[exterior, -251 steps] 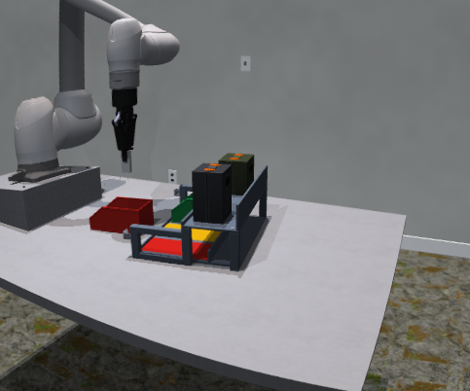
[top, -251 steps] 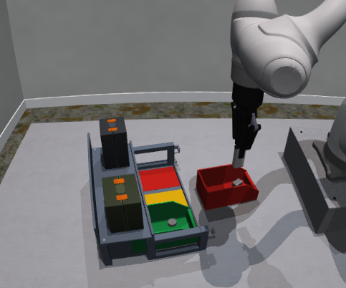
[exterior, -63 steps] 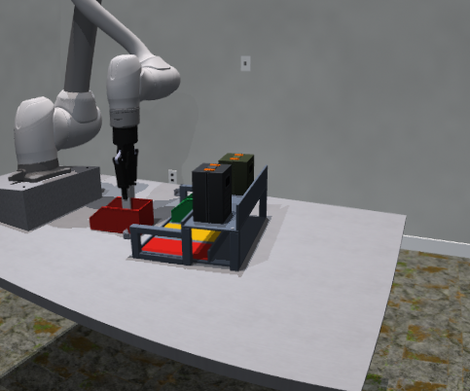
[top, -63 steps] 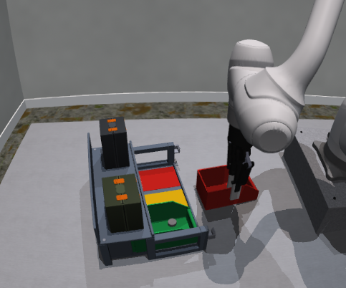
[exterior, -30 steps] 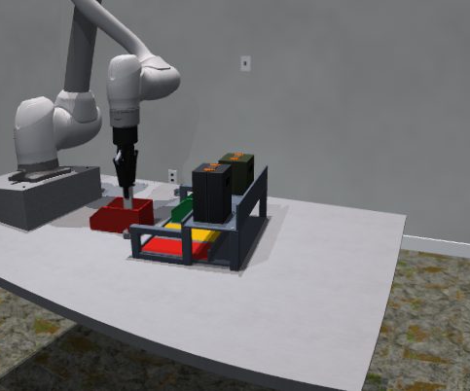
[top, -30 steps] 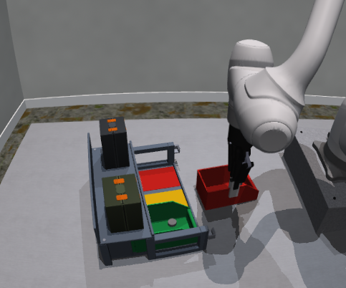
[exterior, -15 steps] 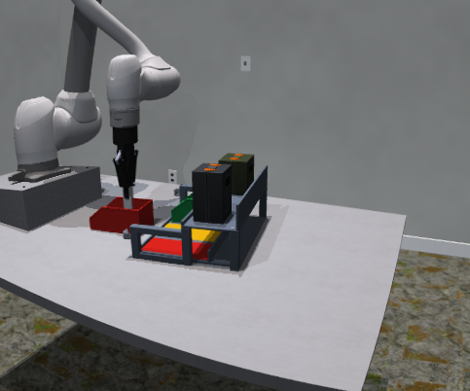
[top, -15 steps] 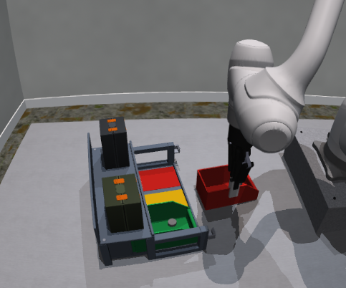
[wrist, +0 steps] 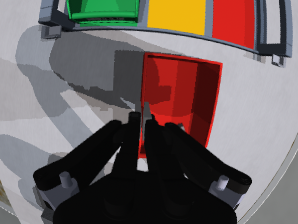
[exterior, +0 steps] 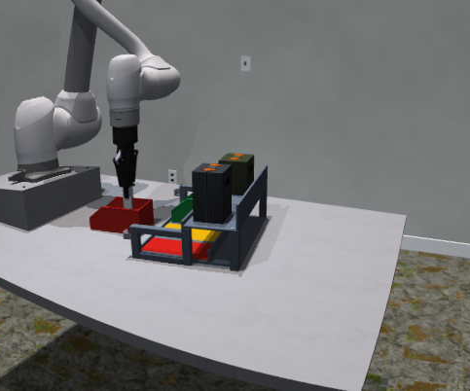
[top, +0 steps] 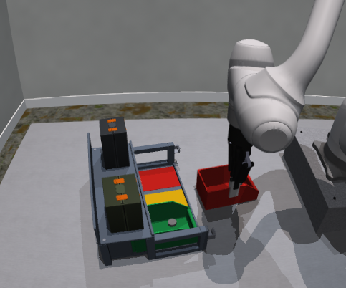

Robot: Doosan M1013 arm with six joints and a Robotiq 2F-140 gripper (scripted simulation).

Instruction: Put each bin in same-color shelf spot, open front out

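Now: hand 1 cm short of the red bin, 5 cm to the left of it and 4 cm above it. From my hand the other things lie so: green bin: 20 cm ahead, 12 cm to the left, 3 cm below.
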